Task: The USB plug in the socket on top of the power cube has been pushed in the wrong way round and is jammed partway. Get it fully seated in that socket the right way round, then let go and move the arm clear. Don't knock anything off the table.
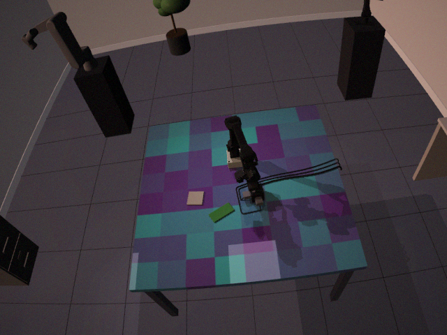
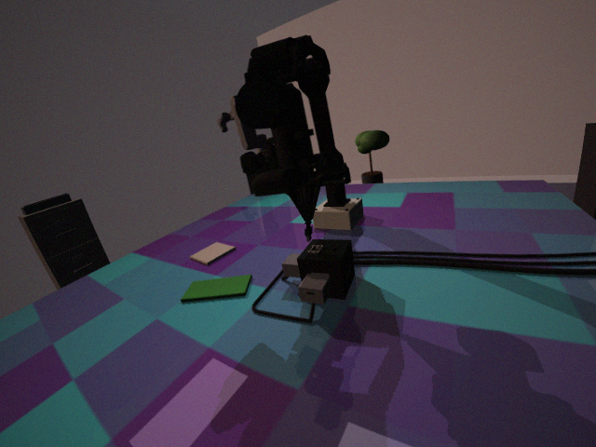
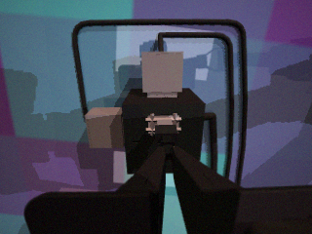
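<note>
Now: the usb socket 6 cm below my gripper tip. Also, from my gripper tip: beige card 36 cm to the right, 13 cm below, 4 cm behind; green card 20 cm to the right, 13 cm below, 8 cm ahead; usb plug 2 cm below.
</note>
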